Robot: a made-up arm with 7 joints. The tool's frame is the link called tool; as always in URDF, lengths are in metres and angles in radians. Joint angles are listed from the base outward.
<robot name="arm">
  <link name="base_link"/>
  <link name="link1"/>
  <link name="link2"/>
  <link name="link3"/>
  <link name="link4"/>
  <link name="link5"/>
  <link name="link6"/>
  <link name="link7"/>
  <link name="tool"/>
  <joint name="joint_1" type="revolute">
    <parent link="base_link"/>
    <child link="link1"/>
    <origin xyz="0 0 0.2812"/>
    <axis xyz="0 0 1"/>
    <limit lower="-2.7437" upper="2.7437"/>
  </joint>
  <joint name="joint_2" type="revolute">
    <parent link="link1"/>
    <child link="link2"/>
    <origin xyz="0 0 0" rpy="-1.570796 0 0"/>
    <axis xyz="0 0 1"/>
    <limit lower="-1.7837" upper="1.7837"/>
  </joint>
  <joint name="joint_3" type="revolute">
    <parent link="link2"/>
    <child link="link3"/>
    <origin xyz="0 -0.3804 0" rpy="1.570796 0 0"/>
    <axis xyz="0 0 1"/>
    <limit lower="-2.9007" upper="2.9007"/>
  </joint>
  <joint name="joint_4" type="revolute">
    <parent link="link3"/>
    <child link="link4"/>
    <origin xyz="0.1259 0 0" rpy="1.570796 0 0"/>
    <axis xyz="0 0 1"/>
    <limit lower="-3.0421" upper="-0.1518"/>
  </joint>
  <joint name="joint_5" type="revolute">
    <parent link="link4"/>
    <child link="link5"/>
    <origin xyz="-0.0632 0.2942 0" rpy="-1.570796 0 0"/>
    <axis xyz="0 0 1"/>
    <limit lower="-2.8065" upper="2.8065"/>
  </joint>
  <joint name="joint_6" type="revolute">
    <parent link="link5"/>
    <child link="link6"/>
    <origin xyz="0 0 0" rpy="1.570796 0 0"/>
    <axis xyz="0 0 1"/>
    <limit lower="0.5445" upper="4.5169"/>
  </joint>
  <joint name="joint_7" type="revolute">
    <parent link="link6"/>
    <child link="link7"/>
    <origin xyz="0.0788 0 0" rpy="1.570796 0 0"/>
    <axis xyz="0 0 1"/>
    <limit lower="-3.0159" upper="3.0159"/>
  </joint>
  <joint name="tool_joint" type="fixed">
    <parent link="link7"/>
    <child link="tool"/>
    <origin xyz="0 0 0"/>
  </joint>
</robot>
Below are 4 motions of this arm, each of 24 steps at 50 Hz.
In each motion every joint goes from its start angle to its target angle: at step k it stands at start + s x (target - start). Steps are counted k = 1, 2, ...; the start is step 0. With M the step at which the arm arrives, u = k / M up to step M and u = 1 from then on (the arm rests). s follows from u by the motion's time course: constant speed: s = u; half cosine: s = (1 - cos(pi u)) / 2; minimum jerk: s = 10 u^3 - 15 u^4 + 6 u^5.
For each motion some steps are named. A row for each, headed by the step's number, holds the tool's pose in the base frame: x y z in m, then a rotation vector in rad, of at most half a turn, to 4 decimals.
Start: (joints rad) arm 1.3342 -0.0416 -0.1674 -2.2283 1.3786 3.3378 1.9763
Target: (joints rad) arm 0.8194 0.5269 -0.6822 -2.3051 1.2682 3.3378 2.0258
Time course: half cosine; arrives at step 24
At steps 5, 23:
5: 0.2598 0.3111 0.5451 -0.8343 2.0806 0.4852
23: 0.4615 0.0512 0.3753 -0.1226 2.5287 -0.5340

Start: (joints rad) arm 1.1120 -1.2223 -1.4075 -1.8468 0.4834 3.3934 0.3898
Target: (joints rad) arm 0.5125 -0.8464 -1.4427 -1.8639 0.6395 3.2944 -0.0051
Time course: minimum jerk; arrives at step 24
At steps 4, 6, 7, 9, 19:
4: 0.1973 -0.5439 0.4649 -0.5564 1.5779 -1.1677
6: 0.1779 -0.5476 0.4730 -0.5704 1.5945 -1.2209
7: 0.1642 -0.5497 0.4787 -0.5806 1.6070 -1.2586
9: 0.1297 -0.5534 0.4928 -0.6069 1.6412 -1.3519
19: -0.0403 -0.5346 0.5601 -0.7636 1.8919 -1.7957

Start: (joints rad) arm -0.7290 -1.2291 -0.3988 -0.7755 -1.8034 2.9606 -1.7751
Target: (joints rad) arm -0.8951 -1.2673 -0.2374 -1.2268 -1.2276 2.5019 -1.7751
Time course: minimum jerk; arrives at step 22
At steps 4, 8, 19, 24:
4: -0.3956 0.2910 0.7927 0.4702 -0.6125 -1.2681
8: -0.3762 0.2996 0.8079 0.5234 -0.5598 -1.1381
19: -0.2987 0.3051 0.8537 0.8111 -0.2941 -0.7556
24: -0.2962 0.3046 0.8547 0.8214 -0.2852 -0.7463

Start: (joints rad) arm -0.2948 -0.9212 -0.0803 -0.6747 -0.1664 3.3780 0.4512
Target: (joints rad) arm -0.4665 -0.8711 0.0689 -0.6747 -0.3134 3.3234 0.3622
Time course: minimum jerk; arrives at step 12
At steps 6, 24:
6: -0.3781 0.1698 0.8579 -0.5780 0.2321 2.8556
24: -0.3407 0.2132 0.8687 -0.4674 0.2683 2.7267

